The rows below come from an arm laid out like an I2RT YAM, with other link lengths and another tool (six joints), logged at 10 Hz.
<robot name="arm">
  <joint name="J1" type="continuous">
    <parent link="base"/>
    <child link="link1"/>
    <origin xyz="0 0 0.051" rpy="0 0 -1.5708"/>
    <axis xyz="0 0 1"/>
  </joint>
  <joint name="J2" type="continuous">
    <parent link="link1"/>
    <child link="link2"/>
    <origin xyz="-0.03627 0.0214 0.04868" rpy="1.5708 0 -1.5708"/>
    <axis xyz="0 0 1"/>
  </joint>
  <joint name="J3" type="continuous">
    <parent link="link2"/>
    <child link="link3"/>
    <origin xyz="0.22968 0 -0.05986" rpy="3.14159 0 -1.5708"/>
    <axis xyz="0 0 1"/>
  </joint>
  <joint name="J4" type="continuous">
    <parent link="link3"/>
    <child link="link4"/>
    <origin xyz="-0.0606 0.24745 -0.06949" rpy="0 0 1.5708"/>
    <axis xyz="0 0 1"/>
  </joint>
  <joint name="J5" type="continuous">
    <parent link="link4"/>
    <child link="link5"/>
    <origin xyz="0.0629 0.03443 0.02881" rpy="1.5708 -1.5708 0"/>
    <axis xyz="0 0 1"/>
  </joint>
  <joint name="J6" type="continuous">
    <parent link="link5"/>
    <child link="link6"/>
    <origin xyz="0 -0.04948 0.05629" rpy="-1.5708 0 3.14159"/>
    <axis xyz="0 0 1"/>
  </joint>
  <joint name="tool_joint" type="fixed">
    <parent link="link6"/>
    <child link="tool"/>
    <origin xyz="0.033 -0.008 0.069" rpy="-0.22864 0 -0.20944"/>
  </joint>
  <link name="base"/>
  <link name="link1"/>
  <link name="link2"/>
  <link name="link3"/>
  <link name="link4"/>
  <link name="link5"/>
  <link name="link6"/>
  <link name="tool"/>
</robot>
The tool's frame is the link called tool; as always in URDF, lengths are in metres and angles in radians. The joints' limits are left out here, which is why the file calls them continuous.
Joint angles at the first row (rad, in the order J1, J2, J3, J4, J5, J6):
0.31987 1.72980 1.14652 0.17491 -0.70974 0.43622
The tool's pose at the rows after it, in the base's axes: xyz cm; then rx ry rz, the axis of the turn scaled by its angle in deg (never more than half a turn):
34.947 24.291 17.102 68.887 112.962 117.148
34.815 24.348 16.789 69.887 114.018 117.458
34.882 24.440 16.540 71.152 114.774 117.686
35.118 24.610 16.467 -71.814 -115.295 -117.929
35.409 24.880 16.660 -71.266 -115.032 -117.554
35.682 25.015 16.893 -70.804 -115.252 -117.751
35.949 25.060 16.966 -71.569 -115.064 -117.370
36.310 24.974 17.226 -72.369 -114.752 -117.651
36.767 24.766 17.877 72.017 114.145 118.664
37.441 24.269 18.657 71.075 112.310 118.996
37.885 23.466 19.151 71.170 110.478 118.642
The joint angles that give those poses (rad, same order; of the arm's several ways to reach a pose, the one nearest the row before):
0.31986 1.73016 1.13965 0.15658 -0.72730 0.44041
0.31987 1.73896 1.14043 0.14934 -0.74215 0.44499
0.31986 1.75305 1.14919 0.14169 -0.75323 0.45337
0.32024 1.77213 1.16939 0.13218 -0.76506 0.45948
0.32292 1.78972 1.19765 0.11923 -0.77382 0.46102
0.32368 1.79961 1.21899 0.10931 -0.77497 0.45644
0.32331 1.80799 1.23425 0.09824 -0.77114 0.46178
0.31950 1.81219 1.24838 0.09288 -0.76619 0.46903
0.31147 1.81221 1.26710 0.09210 -0.76658 0.47131
0.29582 1.81106 1.28730 0.09480 -0.76544 0.47131
0.27561 1.79921 1.28803 0.09517 -0.76085 0.47169

